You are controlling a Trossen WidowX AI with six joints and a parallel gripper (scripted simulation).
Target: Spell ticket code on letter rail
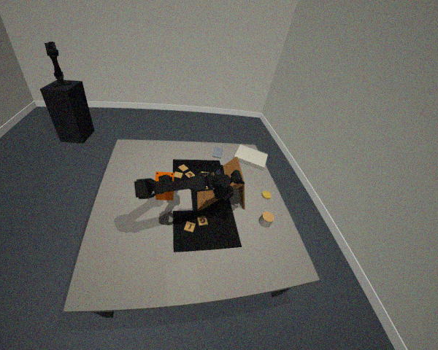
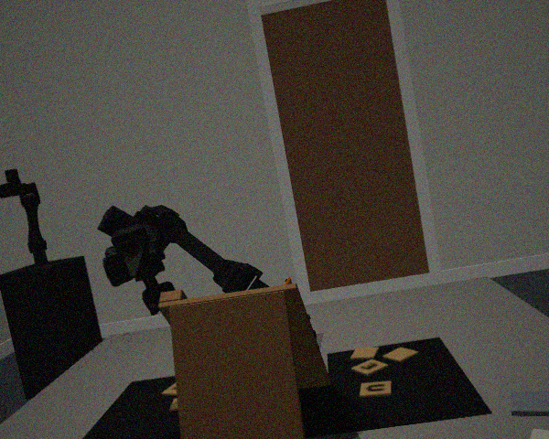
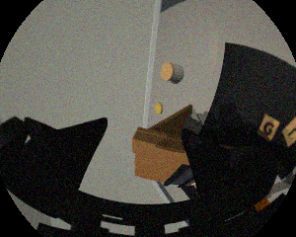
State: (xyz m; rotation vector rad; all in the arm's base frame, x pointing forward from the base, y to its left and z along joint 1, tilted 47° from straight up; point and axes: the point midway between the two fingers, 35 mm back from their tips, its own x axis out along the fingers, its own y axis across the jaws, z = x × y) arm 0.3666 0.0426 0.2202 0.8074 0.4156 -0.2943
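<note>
Right now my gripper tip is 22 cm to the right of the white ticket, 19 cm above it and 13 cm past it. The rest, counted from my gripper tip: yellow disc 31 cm ahead, 27 cm below, 21 cm to the left; then black mat 28 cm below, 20 cm behind, 15 cm to the left; then grey-blue card 67 cm to the left, 28 cm below, 4 cm behind.
</note>
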